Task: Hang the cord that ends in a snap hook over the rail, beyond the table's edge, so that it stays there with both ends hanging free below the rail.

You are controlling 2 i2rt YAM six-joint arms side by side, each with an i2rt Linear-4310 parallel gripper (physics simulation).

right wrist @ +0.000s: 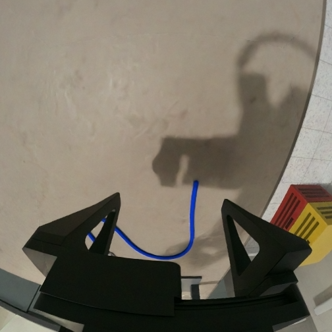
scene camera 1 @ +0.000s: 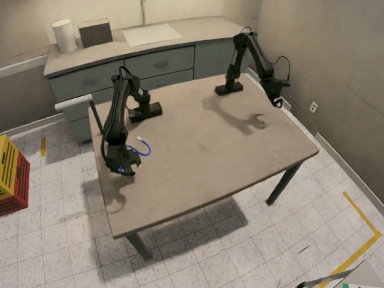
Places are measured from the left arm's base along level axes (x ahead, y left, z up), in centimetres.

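Pixels of known places: left gripper, fingertip midpoint: (scene camera 1: 277,103); left arm's base at its link origin: (scene camera 1: 229,87); right arm's base at its link origin: (scene camera 1: 144,110).
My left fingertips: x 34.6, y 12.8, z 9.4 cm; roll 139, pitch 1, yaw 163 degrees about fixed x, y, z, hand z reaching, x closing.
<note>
For each thing: its top centre in the pictures, then the offset to it from my left fingertips. "spot": a spot on its surface instead. Level surfaces: height alone.
- blue cord at a spot on its surface: (scene camera 1: 150,149) spot: dx -2.9, dy -78.7, dz -11.4 cm
- table at its surface level: dz -12.0 cm
- rail at its top centre: (scene camera 1: 72,99) dx -25.4, dy -110.1, dz +15.9 cm
- dark post at its top centre: (scene camera 1: 91,100) dx -25.5, dy -101.6, dz +12.3 cm
The blue cord (scene camera 1: 149,149) (right wrist: 192,225) lies curved on the table (scene camera 1: 210,160) (right wrist: 90,100); its plain end is between the open fingers as seen in the right wrist view. Its light snap hook (scene camera 1: 140,138) lies at the upper end in scene camera 1; in the right wrist view the left-hand finger hides most of that part. My right gripper (scene camera 1: 135,167) (right wrist: 171,201) is open and empty above the cord. My left gripper (scene camera 1: 278,102) is open over the table's right edge, far from the cord. The rail (scene camera 1: 75,102) is a light bar beyond the table's left edge.
A dark post (scene camera 1: 96,116) stands by the table's left edge at the rail's end. Yellow and red crates (scene camera 1: 14,172) (right wrist: 305,220) stand on the floor at the left. A counter (scene camera 1: 210,31) with drawers runs behind the table. The walls are behind and at the right.
</note>
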